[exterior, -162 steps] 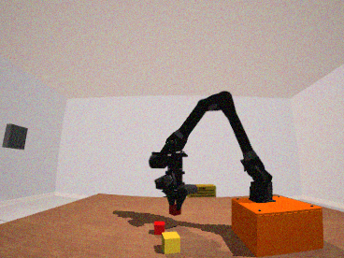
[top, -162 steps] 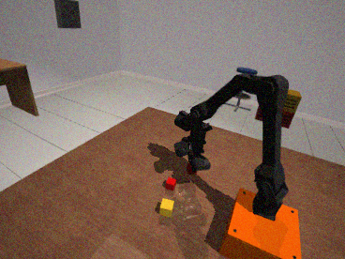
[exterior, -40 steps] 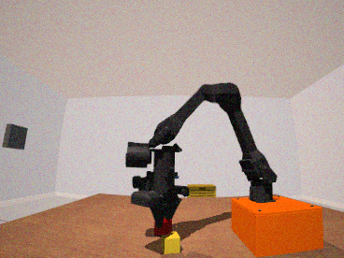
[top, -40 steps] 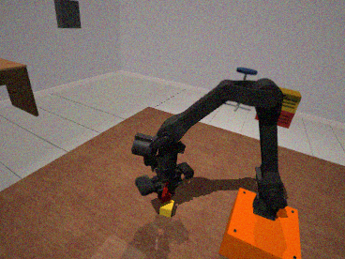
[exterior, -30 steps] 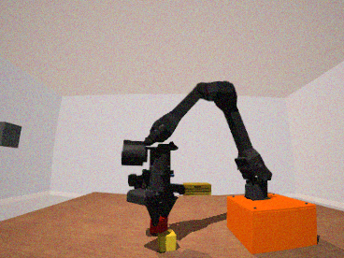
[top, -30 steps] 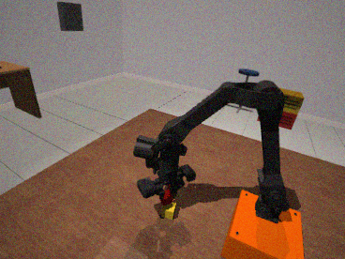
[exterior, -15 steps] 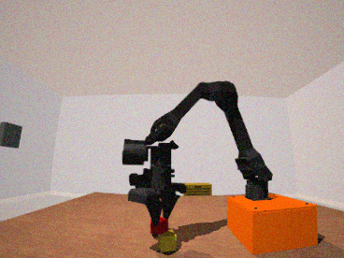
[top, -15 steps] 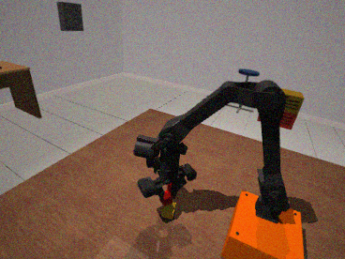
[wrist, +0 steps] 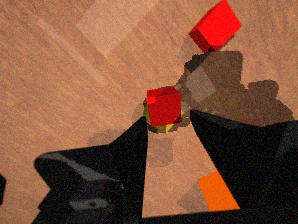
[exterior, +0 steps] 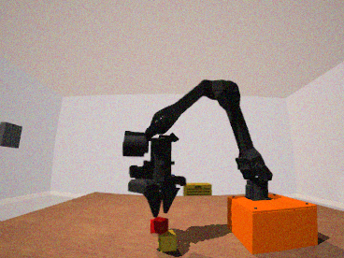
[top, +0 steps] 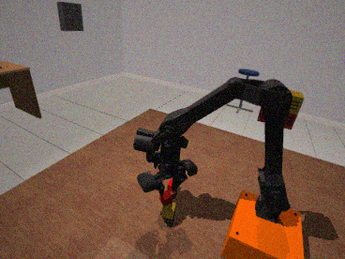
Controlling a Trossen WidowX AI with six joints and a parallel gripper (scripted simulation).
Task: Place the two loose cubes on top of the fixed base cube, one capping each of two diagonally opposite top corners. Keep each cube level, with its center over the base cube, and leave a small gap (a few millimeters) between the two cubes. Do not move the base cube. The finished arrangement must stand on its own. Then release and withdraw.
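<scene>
The yellow base cube is 2 cm behind my gripper tip, 1 cm to the left of it and 6 cm below it.
</scene>
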